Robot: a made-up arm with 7 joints.
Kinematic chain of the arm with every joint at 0, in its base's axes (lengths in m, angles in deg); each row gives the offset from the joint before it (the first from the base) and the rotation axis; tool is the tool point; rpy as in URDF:
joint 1: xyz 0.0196 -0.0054 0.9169 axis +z
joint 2: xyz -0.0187 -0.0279 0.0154 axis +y
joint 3: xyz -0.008 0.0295 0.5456 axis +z
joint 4: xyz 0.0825 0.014 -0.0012 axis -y
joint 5: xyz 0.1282 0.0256 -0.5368 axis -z
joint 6: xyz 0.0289 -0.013 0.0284 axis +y
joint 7: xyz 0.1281 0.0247 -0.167 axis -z
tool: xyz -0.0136 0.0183 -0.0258 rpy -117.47 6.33 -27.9
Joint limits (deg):
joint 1: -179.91..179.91
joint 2: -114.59..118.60
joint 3: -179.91..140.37
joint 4: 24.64..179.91
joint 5: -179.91..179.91
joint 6: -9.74..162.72
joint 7: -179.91..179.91
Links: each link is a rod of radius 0.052 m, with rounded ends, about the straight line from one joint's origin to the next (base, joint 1, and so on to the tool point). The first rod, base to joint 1, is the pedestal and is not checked.
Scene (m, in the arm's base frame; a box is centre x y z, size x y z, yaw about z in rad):
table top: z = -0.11
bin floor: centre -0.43 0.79 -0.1 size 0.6 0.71 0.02 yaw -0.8
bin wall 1: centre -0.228 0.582 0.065 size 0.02 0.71 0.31 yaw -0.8
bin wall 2: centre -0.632 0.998 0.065 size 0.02 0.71 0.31 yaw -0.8
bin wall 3: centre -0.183 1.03 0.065 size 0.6 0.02 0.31 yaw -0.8
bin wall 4: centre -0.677 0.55 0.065 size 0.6 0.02 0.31 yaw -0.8
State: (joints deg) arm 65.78 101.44 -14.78 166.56 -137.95 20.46 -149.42
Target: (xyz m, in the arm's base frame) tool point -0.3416 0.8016 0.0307
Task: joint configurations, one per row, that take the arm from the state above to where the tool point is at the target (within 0.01 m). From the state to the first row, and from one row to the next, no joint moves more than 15 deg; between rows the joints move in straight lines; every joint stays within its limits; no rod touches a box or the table.
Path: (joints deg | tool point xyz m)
1: 74.88 95.47 -10.53 152.33 -140.16 12.91 -150.15 | 0.2696 1.1167 0.4343
2: 83.97 89.49 -6.29 138.11 -142.36 5.36 -150.88 | 0.0570 1.0729 0.3973
3: 93.07 83.52 -2.04 123.88 -144.57 -2.19 -151.61 | -0.1563 0.9670 0.3833
4: 102.17 77.55 2.21 109.65 -146.78 -9.74 -152.34 | -0.3416 0.8015 0.3967
5: 103.69 91.23 1.05 123.83 -143.08 -1.37 -151.81 | -0.3504 0.8334 0.2625
6: 105.21 104.92 -0.11 138.02 -139.39 6.99 -151.27 | -0.3501 0.8330 0.1379
7: 106.73 118.60 -1.27 152.20 -135.69 15.36 -150.73 | -0.3416 0.8016 0.0307

